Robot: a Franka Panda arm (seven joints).
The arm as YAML. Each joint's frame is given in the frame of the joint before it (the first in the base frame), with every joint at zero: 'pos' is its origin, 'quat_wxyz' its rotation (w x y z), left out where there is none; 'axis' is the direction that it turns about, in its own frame. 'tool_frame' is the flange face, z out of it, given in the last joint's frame.
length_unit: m
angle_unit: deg
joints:
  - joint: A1
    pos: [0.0, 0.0, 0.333]
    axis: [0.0, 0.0, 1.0]
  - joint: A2
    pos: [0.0, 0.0, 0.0]
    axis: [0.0, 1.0, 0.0]
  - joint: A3
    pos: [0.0, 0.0, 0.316]
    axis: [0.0, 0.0, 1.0]
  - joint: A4
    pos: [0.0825, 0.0, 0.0]
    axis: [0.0, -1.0, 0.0]
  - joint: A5
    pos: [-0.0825, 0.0, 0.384]
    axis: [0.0, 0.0, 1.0]
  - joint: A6
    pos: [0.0, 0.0, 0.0]
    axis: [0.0, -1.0, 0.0]
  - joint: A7
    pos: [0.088, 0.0, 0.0]
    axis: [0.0, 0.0, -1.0]
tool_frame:
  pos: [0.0, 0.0, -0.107]
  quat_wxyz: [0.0, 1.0, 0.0, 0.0]
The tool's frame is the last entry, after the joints.
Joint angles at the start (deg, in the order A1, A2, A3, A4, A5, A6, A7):
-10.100 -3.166 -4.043 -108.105 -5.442 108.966 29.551
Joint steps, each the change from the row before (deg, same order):
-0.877 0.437 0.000 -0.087 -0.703 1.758 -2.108
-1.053 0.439 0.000 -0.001 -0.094 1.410 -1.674
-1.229 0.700 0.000 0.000 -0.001 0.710 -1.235
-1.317 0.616 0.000 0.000 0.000 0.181 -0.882
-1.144 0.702 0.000 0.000 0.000 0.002 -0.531
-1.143 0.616 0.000 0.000 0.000 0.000 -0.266
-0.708 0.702 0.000 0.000 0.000 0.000 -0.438
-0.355 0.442 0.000 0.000 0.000 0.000 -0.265
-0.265 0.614 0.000 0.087 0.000 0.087 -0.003
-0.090 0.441 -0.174 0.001 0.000 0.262 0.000
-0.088 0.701 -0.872 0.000 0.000 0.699 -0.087
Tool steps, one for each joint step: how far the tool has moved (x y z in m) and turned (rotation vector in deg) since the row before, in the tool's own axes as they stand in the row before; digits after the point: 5 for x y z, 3 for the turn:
0.00765 0.00580 0.00299 -0.103 1.369 -1.527
0.00731 0.00732 0.00316 0.205 0.866 -0.712
0.00684 0.00918 0.00708 -0.185 -0.036 -0.094
0.00585 0.01079 0.00717 -0.370 -0.455 0.356
0.00494 0.00929 0.00817 -0.438 -0.697 0.528
0.00473 0.00952 0.00732 -0.387 -0.629 0.802
0.00344 0.00532 0.00778 -0.361 -0.685 0.190
0.00187 0.00251 0.00481 -0.212 -0.428 0.041
0.00228 0.00127 0.00561 -0.207 -0.417 0.204
0.00201 0.00147 0.00430 -0.106 -0.176 0.215
0.00532 0.00725 0.00696 -0.142 -0.047 0.789

